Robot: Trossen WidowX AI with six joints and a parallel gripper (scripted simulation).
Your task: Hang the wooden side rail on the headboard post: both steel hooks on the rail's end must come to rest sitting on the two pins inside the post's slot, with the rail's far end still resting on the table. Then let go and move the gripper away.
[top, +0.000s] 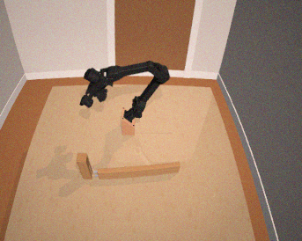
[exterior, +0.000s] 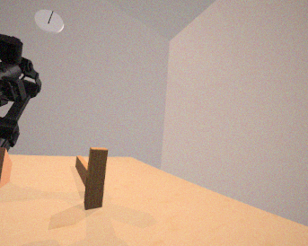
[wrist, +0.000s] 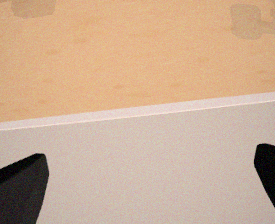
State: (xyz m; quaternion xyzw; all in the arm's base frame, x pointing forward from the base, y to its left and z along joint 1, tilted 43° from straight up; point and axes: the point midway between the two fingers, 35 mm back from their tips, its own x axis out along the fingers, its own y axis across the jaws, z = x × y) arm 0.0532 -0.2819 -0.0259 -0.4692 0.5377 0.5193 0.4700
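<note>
Now: the headboard post 32 cm ahead of my gripper tip, 18 cm below it and 6 cm to the left of it.
</note>
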